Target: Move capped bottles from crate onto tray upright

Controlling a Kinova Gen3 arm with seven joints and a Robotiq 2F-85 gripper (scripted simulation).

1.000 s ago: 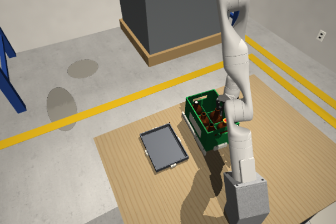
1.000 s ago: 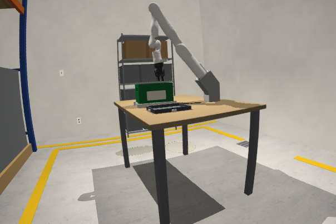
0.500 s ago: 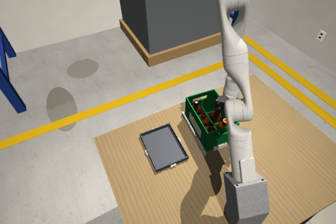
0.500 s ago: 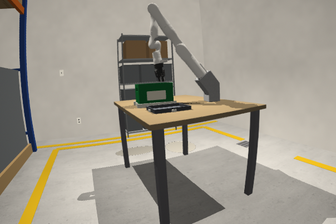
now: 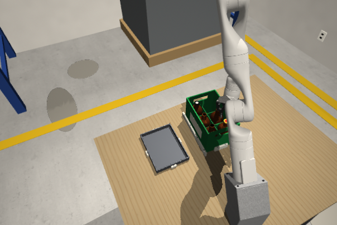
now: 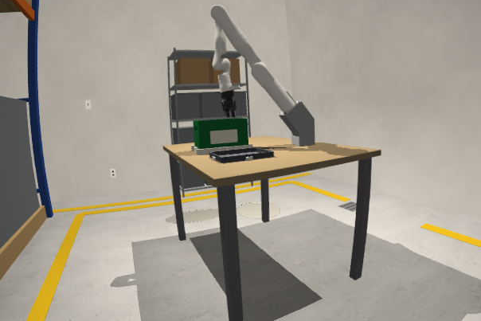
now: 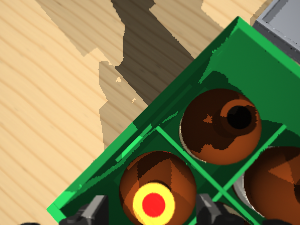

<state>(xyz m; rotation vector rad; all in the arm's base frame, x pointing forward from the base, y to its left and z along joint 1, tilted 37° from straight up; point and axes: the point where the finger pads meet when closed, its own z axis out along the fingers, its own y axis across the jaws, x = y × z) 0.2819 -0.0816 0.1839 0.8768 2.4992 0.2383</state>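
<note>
Now: hand 11 cm above the brown bottle. From my hand the other things lie so: green crate 8 cm ahead, 5 cm to the left, 11 cm below; then grey tray 4 cm ahead, 34 cm to the left, 18 cm below.
</note>
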